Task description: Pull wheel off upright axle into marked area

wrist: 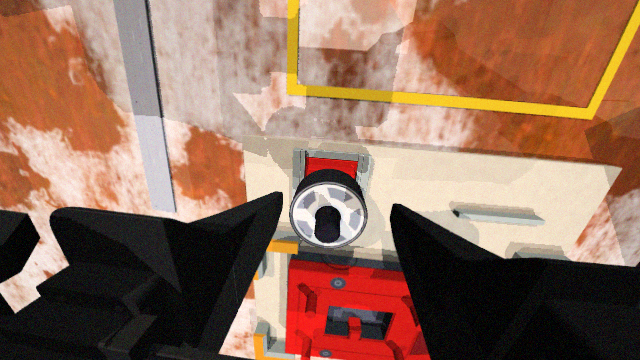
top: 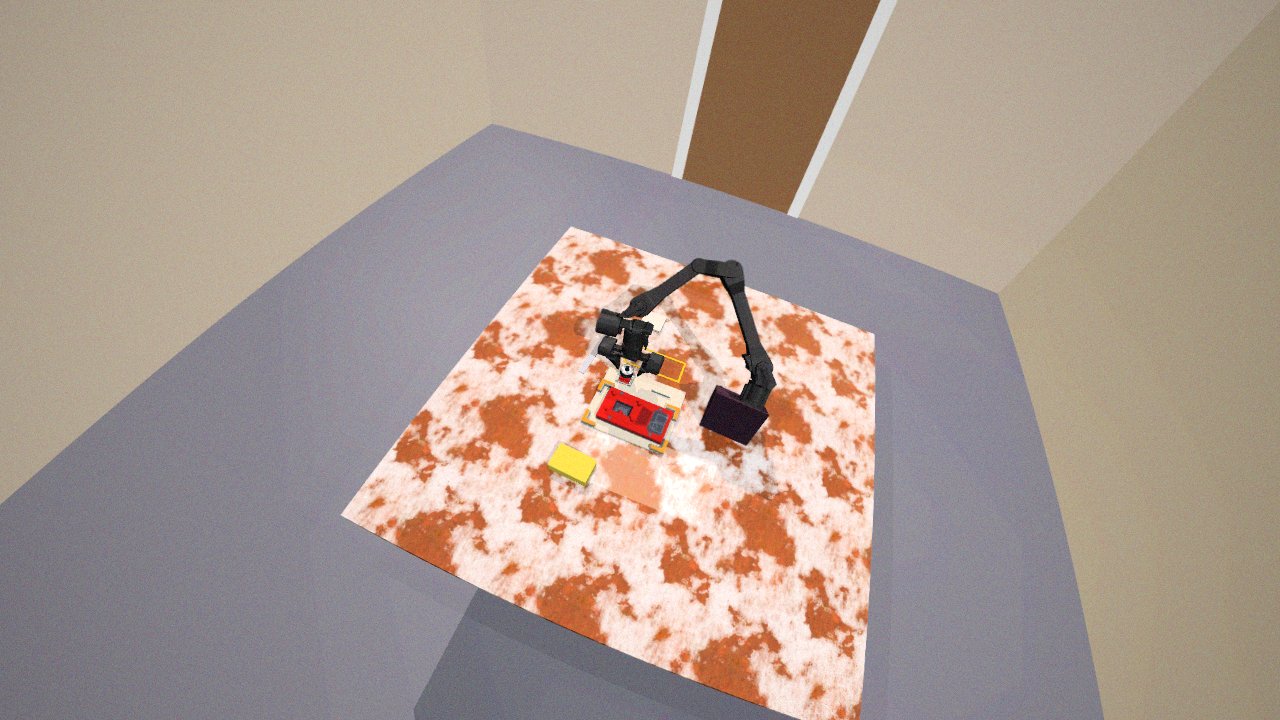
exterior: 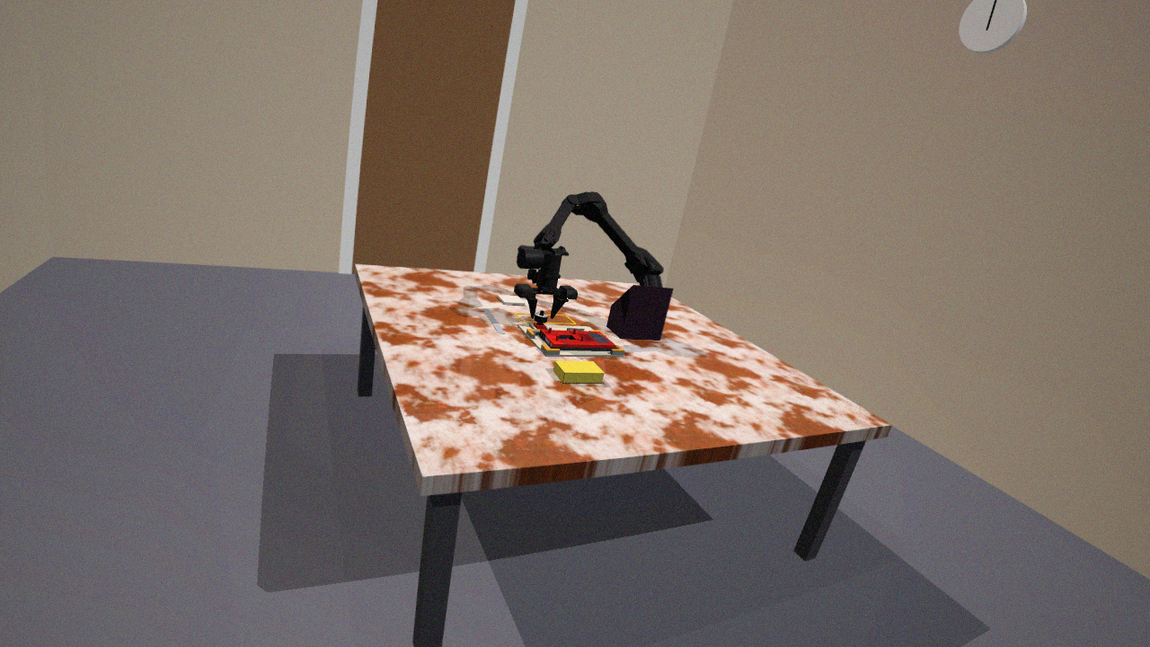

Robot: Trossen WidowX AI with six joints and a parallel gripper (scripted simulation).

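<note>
My gripper tip is now right at the wheel. The rest, counted from my gripper tip: cream tile: 20 mm ahead, 260 mm to the right, 30 mm below; then grey strip: 130 mm ahead, 60 mm to the right, 40 mm below; then yellow block: 10 mm ahead, 330 mm to the left, 20 mm below.
</note>
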